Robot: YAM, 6 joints.
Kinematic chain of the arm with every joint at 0, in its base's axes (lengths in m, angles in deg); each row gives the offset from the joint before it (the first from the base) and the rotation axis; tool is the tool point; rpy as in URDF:
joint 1: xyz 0 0 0.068 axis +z
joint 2: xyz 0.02 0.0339 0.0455 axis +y
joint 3: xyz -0.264 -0.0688 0 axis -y
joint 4: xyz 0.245 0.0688 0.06 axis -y
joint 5: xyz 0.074 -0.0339 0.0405 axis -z
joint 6: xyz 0.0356 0 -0.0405 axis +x
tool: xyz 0 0 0 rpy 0 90 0
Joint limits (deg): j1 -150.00..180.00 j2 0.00..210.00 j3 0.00..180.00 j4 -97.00..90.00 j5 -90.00..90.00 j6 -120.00..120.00
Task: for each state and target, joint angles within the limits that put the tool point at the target. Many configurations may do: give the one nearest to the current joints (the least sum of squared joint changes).
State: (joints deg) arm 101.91 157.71 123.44 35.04 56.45 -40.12
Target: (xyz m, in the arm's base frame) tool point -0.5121 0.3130 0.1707
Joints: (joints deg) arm 151.31 155.81 127.65 35.26 53.68 -40.12
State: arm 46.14 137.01 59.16 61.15 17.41 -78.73
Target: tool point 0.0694 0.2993 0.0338
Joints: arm 78.68 122.75 30.59 61.88 15.13 -78.73
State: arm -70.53 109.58 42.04 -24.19 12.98 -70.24
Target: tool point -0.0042 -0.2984 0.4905
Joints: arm -89.06 77.66 89.94 -7.86 14.78 -70.24
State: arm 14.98 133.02 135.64 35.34 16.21 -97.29
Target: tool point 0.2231 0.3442 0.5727
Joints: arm 58.25 116.43 133.72 41.35 13.96 -97.29
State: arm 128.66 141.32 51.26 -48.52 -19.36 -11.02
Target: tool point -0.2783 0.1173 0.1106
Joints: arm 154.45 111.77 63.20 -54.08 -23.47 -11.02
